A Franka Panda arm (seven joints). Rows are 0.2 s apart.
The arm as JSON. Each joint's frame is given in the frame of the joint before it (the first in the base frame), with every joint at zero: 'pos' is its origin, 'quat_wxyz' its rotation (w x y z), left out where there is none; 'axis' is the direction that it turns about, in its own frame. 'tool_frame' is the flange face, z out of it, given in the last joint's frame.
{
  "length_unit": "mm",
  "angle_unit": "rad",
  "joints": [
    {
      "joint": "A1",
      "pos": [
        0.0,
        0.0,
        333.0
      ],
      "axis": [
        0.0,
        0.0,
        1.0
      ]
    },
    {
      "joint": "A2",
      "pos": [
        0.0,
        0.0,
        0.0
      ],
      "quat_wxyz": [
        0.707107,
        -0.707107,
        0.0,
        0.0
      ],
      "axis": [
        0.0,
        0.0,
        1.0
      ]
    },
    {
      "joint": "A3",
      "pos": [
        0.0,
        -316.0,
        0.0
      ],
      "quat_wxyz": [
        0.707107,
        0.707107,
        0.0,
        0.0
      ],
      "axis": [
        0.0,
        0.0,
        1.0
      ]
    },
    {
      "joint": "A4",
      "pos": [
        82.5,
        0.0,
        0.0
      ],
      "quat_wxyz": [
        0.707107,
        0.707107,
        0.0,
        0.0
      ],
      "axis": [
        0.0,
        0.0,
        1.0
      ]
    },
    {
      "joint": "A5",
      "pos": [
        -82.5,
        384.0,
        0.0
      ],
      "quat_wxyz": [
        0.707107,
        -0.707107,
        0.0,
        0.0
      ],
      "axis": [
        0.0,
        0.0,
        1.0
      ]
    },
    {
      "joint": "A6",
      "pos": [
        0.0,
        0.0,
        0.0
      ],
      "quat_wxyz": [
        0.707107,
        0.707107,
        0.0,
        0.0
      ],
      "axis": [
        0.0,
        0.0,
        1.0
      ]
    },
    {
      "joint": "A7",
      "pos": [
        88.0,
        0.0,
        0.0
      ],
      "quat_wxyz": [
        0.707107,
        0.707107,
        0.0,
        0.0
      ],
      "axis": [
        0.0,
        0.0,
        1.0
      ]
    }
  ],
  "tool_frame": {
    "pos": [
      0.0,
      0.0,
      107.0
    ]
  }
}
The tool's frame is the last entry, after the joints.
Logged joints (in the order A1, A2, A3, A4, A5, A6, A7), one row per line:
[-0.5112 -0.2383 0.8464 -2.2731 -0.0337 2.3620 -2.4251]
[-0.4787 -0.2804 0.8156 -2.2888 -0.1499 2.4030 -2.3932]
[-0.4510 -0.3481 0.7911 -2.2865 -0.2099 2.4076 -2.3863]
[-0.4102 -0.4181 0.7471 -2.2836 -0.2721 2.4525 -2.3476]
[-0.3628 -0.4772 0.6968 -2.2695 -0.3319 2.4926 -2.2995]
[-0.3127 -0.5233 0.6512 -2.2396 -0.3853 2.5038 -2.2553]
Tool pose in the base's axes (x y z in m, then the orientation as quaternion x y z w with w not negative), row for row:
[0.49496 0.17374 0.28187 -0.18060 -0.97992 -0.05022 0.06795]
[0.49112 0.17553 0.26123 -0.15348 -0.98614 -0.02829 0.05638]
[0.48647 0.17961 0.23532 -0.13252 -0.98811 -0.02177 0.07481]
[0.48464 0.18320 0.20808 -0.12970 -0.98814 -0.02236 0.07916]
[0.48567 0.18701 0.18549 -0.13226 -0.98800 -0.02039 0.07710]
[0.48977 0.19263 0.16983 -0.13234 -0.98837 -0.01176 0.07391]
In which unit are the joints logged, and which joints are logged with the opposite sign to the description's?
The joints are logged in radians. Opposite sign: A2.
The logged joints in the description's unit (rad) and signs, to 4 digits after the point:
[-0.5112 0.2383 0.8464 -2.2731 -0.0337 2.3620 -2.4251]
[-0.4787 0.2804 0.8156 -2.2888 -0.1499 2.4030 -2.3932]
[-0.4510 0.3481 0.7911 -2.2865 -0.2099 2.4076 -2.3863]
[-0.4102 0.4181 0.7471 -2.2836 -0.2721 2.4525 -2.3476]
[-0.3628 0.4772 0.6968 -2.2695 -0.3319 2.4926 -2.2995]
[-0.3127 0.5233 0.6512 -2.2396 -0.3853 2.5038 -2.2553]

